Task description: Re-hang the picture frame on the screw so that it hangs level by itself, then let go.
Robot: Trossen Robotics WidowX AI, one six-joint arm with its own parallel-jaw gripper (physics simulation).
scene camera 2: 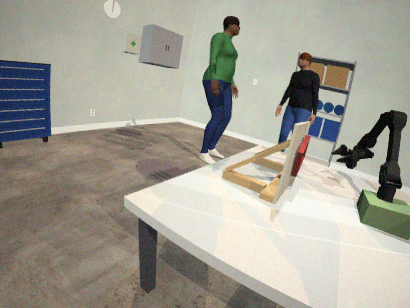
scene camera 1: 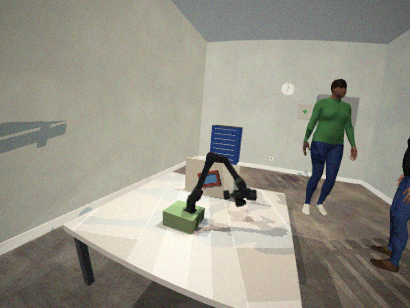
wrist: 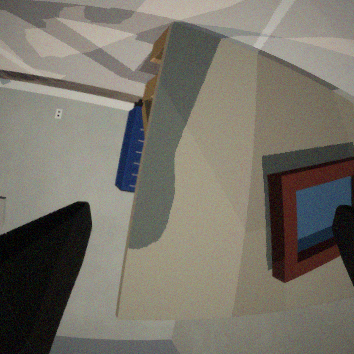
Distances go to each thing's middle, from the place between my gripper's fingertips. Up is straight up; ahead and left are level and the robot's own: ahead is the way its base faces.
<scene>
Now: the picture frame (wrist: 302, 201) 280 mm to the left of my hand, 130 mm ahead of it and 10 mm above it. The rest, counted from my hand: wooden board stand (scene camera 2: 267, 192): 290 mm to the left, 290 mm ahead, 40 mm below; beige upright board (scene camera 1: 227, 182): 280 mm to the left, 150 mm ahead.
</scene>
